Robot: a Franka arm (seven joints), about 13 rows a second.
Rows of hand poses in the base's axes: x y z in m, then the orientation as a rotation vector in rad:
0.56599 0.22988 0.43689 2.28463 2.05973 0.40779
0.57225 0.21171 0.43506 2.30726 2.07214 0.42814
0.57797 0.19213 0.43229 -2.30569 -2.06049 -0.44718
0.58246 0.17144 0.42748 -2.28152 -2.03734 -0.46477
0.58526 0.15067 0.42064 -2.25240 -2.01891 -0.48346
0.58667 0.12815 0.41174 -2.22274 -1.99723 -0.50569
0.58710 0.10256 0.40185 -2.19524 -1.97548 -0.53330
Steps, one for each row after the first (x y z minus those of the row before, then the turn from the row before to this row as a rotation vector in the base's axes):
0.00626 -0.01817 -0.00183 0.02795 0.01059 0.00008
0.00572 -0.01958 -0.00277 0.02990 0.00953 -0.00090
0.00449 -0.02069 -0.00481 0.03216 0.00951 0.00350
0.00280 -0.02077 -0.00684 0.03258 0.00835 0.00789
0.00141 -0.02252 -0.00890 0.03592 0.00756 0.00679
0.00043 -0.02559 -0.00989 0.03649 0.00317 0.00520

